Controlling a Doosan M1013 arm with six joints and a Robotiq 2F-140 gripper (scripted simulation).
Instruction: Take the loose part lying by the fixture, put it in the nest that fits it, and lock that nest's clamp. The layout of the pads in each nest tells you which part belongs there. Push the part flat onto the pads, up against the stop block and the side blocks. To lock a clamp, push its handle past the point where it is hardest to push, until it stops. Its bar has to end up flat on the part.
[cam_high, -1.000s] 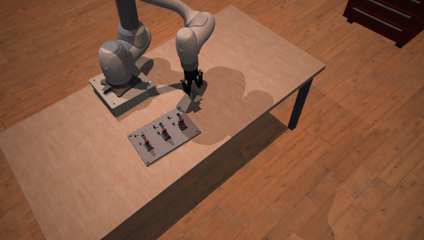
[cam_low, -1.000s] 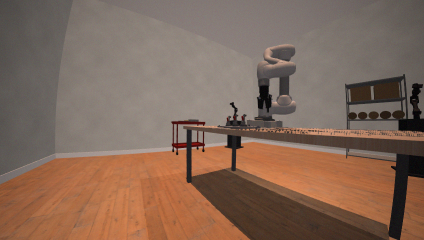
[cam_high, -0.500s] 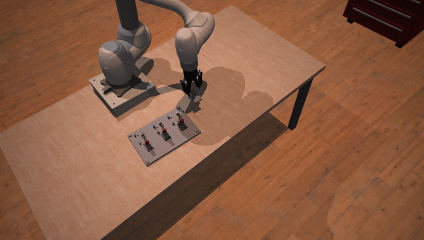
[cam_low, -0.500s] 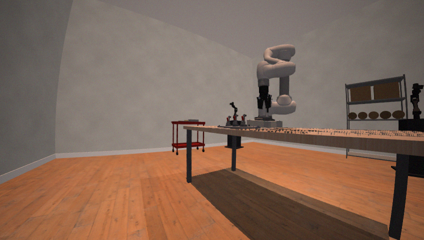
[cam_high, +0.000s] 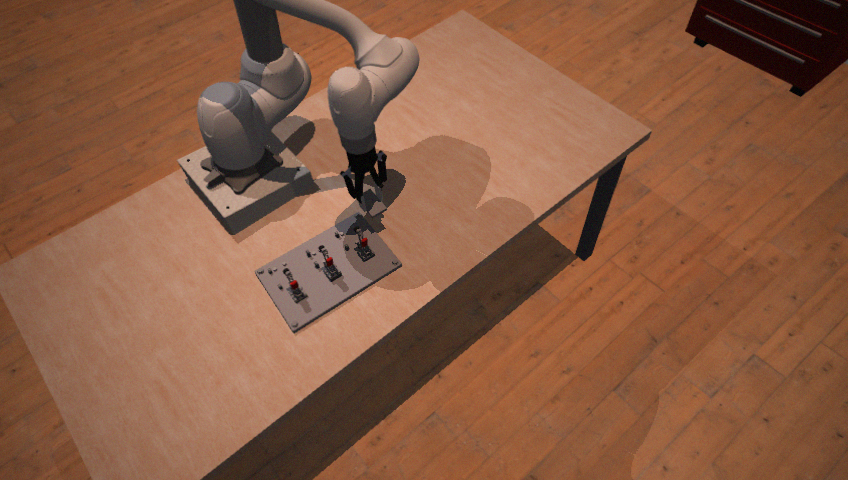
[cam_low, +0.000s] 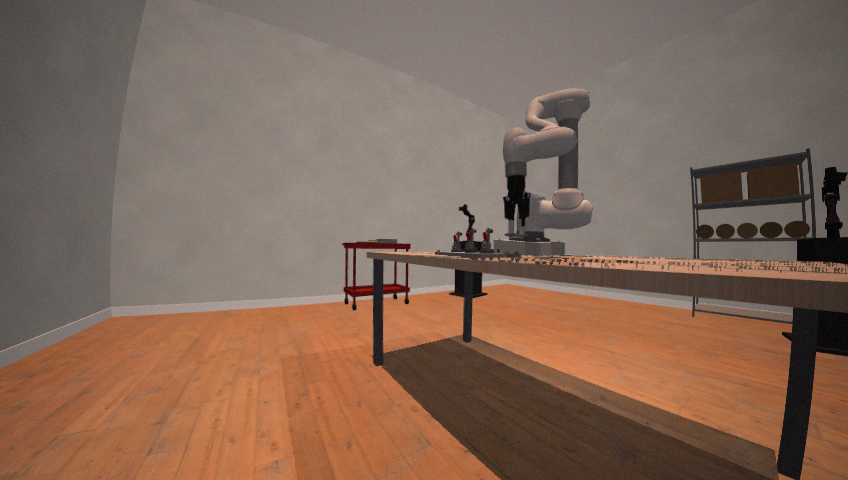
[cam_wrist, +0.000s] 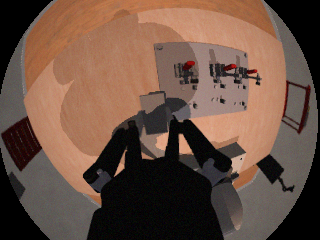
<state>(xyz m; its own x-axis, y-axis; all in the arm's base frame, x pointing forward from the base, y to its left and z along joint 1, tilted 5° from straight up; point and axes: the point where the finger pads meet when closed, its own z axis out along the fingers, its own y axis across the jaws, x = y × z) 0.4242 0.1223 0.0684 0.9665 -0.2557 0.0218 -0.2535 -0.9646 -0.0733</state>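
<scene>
My hand is 210 mm to the left of the fixture, 120 mm above it and 10 mm short of it. From my hand the other things lie so: grey plate part 30 mm below.
</scene>
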